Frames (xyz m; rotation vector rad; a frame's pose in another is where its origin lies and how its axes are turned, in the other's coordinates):
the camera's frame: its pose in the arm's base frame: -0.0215 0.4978 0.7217 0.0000 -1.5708 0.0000
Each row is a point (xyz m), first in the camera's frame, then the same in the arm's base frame.
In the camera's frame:
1: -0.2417 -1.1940 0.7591
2: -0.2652 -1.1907 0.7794
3: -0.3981 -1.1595 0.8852
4: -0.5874 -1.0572 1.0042
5: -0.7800 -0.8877 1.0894
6: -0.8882 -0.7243 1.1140
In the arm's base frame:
1: -0.7806 -0.6962 0.4800
2: -0.8009 -0.6929 0.4565
3: -0.9067 -0.6617 0.3236
4: -1.0257 -0.5594 0.1343
5: -1.1109 -0.3899 -0.0583
6: -1.1355 -0.2265 -0.1665

